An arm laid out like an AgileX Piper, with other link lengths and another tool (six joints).
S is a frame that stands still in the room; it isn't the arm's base.
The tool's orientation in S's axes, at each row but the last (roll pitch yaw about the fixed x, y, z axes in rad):
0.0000, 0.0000, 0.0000
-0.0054, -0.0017, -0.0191
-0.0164, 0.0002, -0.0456
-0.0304, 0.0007, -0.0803
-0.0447, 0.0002, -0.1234
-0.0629, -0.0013, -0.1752
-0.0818, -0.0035, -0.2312
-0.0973, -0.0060, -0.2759
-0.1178, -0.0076, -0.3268
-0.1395, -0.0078, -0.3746
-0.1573, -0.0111, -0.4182
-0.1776, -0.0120, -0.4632
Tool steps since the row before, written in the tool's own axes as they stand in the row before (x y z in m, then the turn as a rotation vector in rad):
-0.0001, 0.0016, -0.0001, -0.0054, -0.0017, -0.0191
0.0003, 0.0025, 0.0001, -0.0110, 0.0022, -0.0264
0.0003, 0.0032, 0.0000, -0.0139, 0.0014, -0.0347
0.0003, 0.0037, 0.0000, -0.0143, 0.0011, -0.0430
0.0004, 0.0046, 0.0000, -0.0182, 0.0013, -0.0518
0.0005, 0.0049, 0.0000, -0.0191, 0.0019, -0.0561
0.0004, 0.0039, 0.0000, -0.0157, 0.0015, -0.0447
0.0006, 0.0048, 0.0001, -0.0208, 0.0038, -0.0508
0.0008, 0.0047, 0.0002, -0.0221, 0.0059, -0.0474
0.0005, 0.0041, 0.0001, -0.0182, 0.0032, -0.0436
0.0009, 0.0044, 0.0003, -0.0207, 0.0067, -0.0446
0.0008, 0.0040, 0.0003, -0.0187, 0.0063, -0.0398
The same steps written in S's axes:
-0.0001, 0.0016, -0.0001, -0.0054, -0.0017, -0.0191
0.0003, 0.0025, 0.0001, -0.0109, 0.0023, -0.0264
0.0004, 0.0032, -0.0001, -0.0139, 0.0015, -0.0347
0.0006, 0.0037, -0.0001, -0.0143, 0.0009, -0.0430
0.0010, 0.0045, -0.0002, -0.0182, 0.0012, -0.0518
0.0013, 0.0047, -0.0003, -0.0190, 0.0017, -0.0561
0.0013, 0.0037, -0.0003, -0.0156, 0.0015, -0.0447
0.0019, 0.0044, -0.0004, -0.0200, 0.0045, -0.0511
0.0023, 0.0042, -0.0003, -0.0205, 0.0073, -0.0479
0.0020, 0.0036, -0.0005, -0.0177, 0.0038, -0.0438
0.0026, 0.0036, -0.0004, -0.0186, 0.0079, -0.0453
0.0025, 0.0032, -0.0004, -0.0167, 0.0074, -0.0405

